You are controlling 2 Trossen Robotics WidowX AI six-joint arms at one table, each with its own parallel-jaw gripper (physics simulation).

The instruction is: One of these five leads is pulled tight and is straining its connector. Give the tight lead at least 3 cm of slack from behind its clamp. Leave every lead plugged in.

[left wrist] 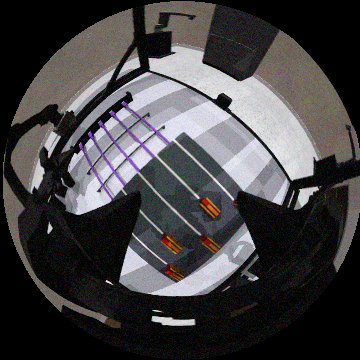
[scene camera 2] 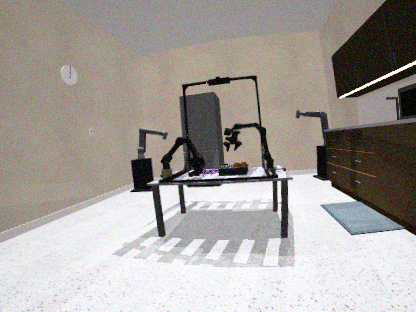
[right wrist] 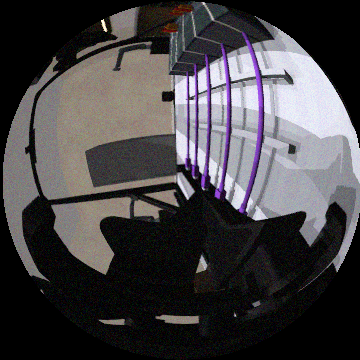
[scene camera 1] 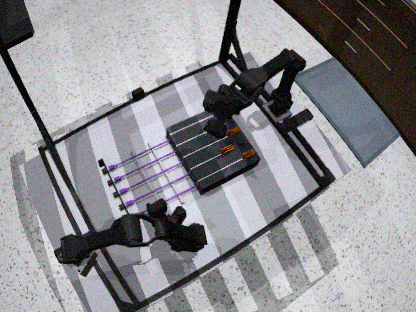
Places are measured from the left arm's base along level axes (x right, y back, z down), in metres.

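Pixels of known places: left gripper, fingertip midpoint: [left wrist: 190, 196] [scene camera 2: 230, 151] [scene camera 1: 207, 118]; right gripper, fingertip midpoint: [left wrist: 74, 148] [right wrist: 199, 195] [scene camera 1: 147, 204]; left arm's base, link origin: [left wrist: 256, 265] [scene camera 2: 270, 168] [scene camera 1: 277, 109]; right arm's base, link origin: [left wrist: 58, 120] [scene camera 2: 166, 169] [scene camera 1: 75, 254].
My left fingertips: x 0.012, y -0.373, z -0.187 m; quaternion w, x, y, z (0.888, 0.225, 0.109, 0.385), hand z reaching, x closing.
Ahead of a thing's pixels: the offset from my left fingertips to its middle. "pt": to the spot under its first point.
A dark block [scene camera 1: 213, 168] [scene camera 2: 233, 170] [left wrist: 161, 174] lies mid-table with five white leads running along its top. Orange clamps @(dz +0.143, dx -0.085, dy +0.050 m) [scene camera 1: 227, 149] [left wrist: 171, 243] sit on them near its far end. Past the block the leads turn purple @(pt dz +0.184, dx -0.019, dy -0.259 m) [scene camera 1: 145, 179] [left wrist: 118, 145] [right wrist: 228, 117] and run straight to a black connector strip @(pt dz +0.180, dx +0.035, dy -0.385 m) [scene camera 1: 109, 182]. I cannot tell which lead is tight. My left gripper [scene camera 1: 216, 127] [scene camera 2: 232, 143] [left wrist: 190, 196] is open and empty, high above the block's clamp end. My right gripper [scene camera 1: 155, 208] [scene camera 2: 197, 165] [right wrist: 199, 195] is shut and empty, low by the nearest lead's plug.
Two thin bars @(pt dz +0.192, dx -0.032, dy -0.181 m) [scene camera 1: 165, 173] lie across the purple leads. A black frame rail [scene camera 1: 306, 198] runs around the table top, with a gantry post [scene camera 1: 229, 31] at the back and a small black box [scene camera 1: 137, 93] on the rail. A blue mat [scene camera 1: 337, 102] lies on the floor.
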